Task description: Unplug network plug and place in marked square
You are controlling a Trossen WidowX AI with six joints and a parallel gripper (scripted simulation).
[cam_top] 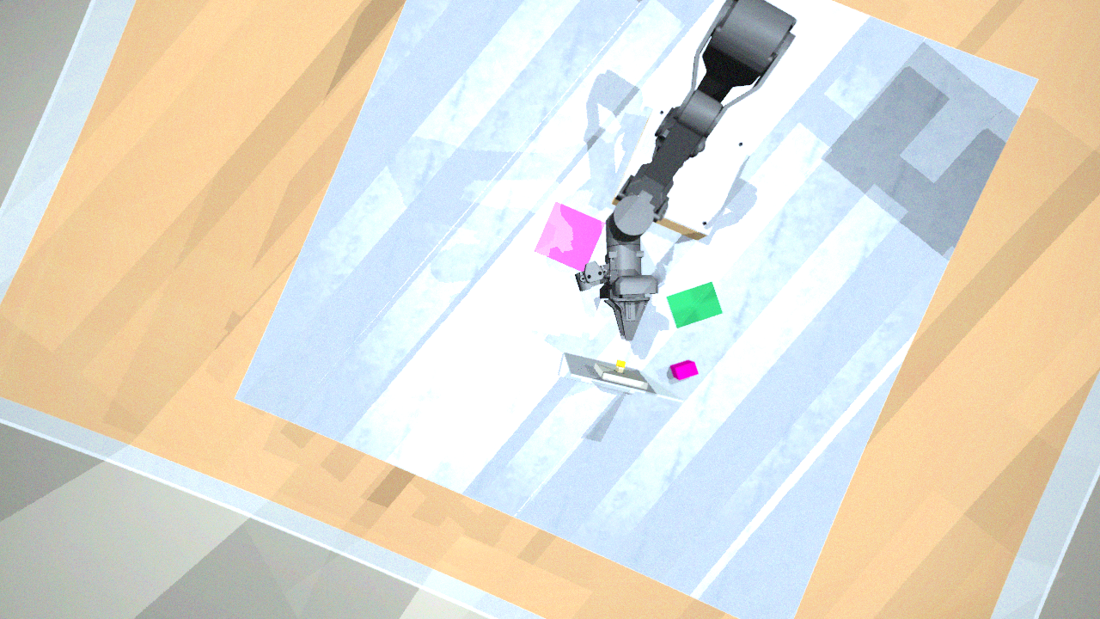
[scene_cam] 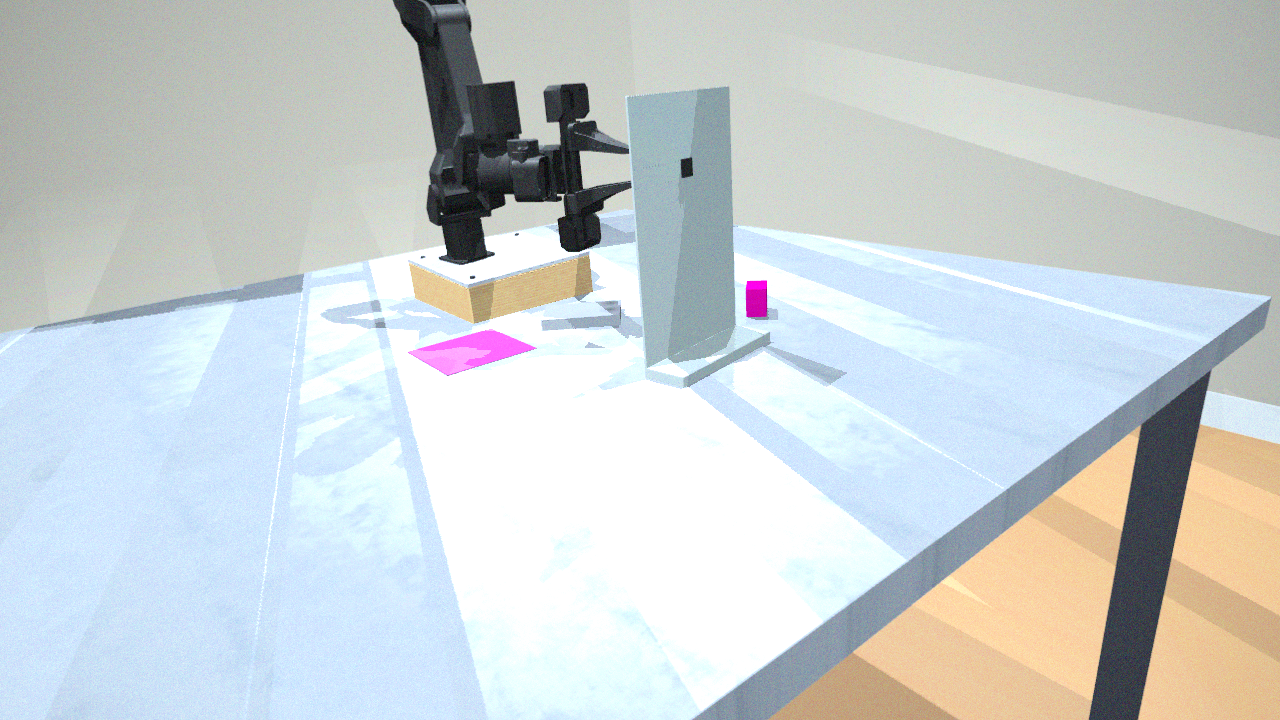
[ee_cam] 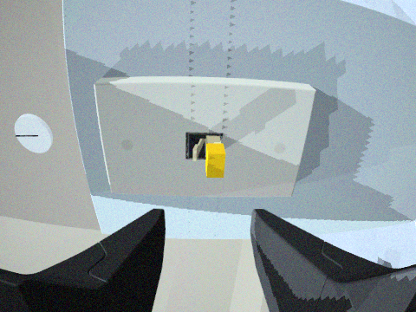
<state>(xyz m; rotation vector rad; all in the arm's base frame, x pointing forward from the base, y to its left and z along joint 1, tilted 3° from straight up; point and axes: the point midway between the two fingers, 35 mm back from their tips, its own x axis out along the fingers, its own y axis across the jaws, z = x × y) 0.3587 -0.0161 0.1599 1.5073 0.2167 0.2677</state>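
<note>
My gripper tip is now 18 cm past the magenta marked square, 14 cm to the left of it and 21 cm above it. Also, from my gripper tip: flat grey plate: 15 cm behind, 2 cm to the left, 21 cm below; upright grey panel: 7 cm ahead, 8 cm below; green patch: 11 cm behind, 17 cm to the left, 21 cm below.
</note>
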